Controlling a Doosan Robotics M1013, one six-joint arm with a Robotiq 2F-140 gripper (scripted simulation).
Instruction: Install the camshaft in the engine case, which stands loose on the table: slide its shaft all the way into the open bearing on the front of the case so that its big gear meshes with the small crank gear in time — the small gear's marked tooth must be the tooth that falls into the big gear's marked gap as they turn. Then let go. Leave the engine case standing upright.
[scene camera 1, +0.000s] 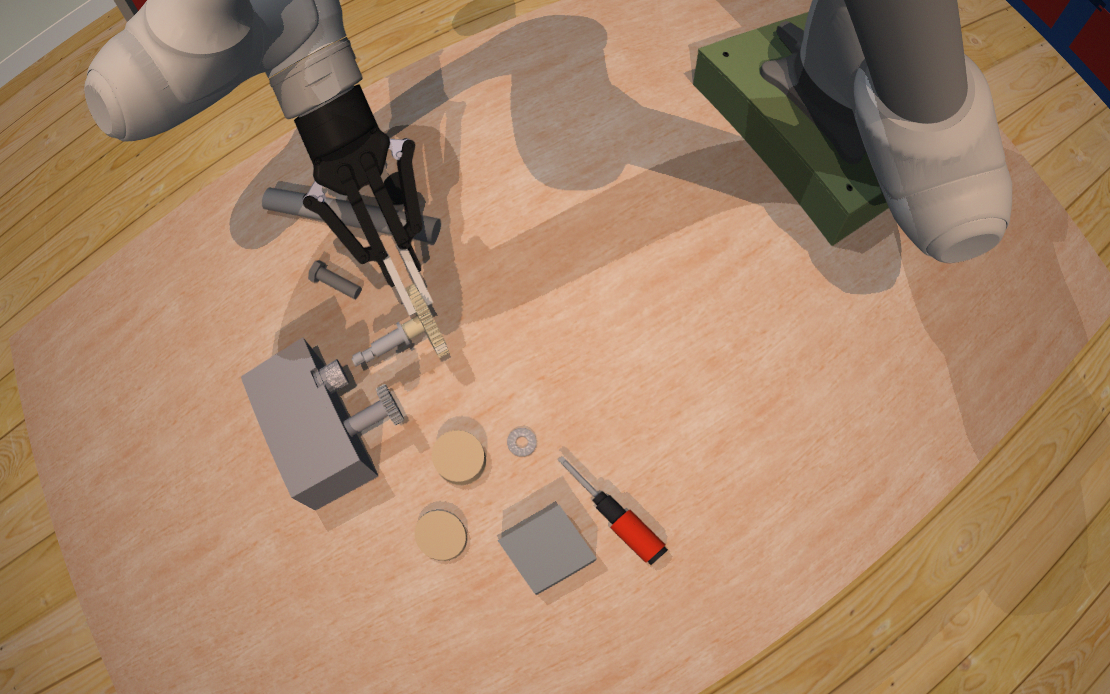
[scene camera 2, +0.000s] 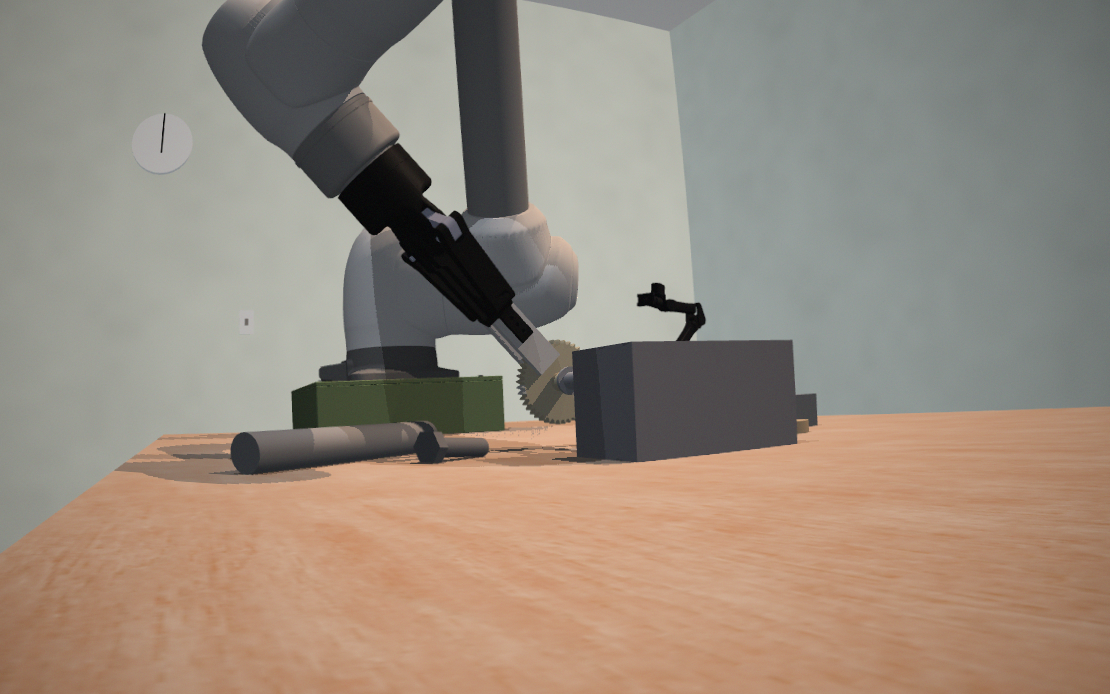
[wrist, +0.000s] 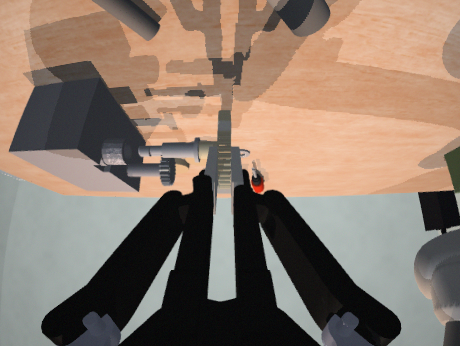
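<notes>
A grey engine case is here in what I see, and so are a grey block, a bolt and a long grey bar, together with my gripper. Scene camera 1 shows me my gripper as well. It is also my gripper that I find in the wrist view.
</notes>
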